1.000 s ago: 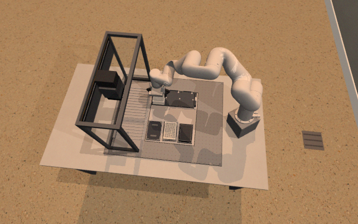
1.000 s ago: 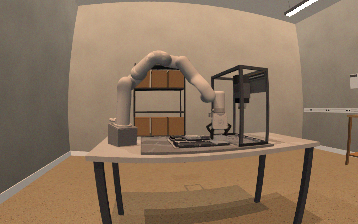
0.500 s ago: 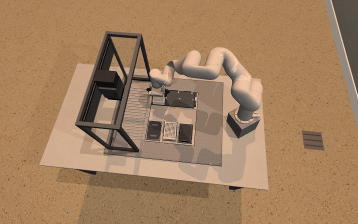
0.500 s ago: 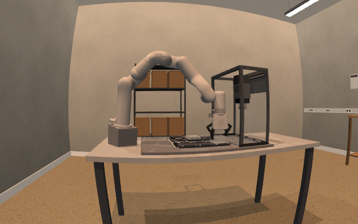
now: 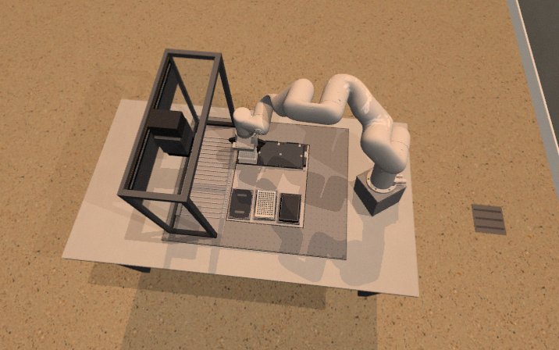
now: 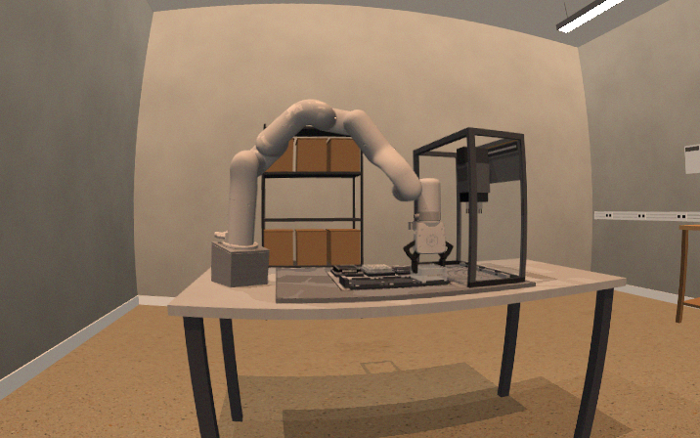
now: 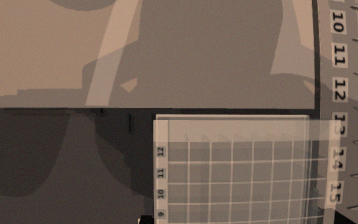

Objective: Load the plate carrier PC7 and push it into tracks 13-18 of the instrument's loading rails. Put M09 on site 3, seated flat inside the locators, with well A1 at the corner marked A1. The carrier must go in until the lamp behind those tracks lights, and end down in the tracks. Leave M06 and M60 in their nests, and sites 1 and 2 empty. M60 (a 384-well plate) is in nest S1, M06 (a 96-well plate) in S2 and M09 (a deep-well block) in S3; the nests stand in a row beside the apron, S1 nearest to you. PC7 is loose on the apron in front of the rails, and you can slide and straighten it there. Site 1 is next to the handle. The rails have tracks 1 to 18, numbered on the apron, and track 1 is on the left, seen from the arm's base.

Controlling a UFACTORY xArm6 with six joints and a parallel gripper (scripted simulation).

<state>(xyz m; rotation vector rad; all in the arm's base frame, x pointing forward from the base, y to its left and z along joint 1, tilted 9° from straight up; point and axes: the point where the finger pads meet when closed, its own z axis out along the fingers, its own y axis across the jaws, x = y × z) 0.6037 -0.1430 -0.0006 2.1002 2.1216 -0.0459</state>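
Right now my hand is 1 cm above the deep-well block M09. Round my hand: dark plate carrier PC7: 11 cm behind, 3 cm below; white 96-well plate M06: 26 cm to the left, 11 cm behind, 2 cm below; nest S3: 27 cm to the left, 4 cm below.
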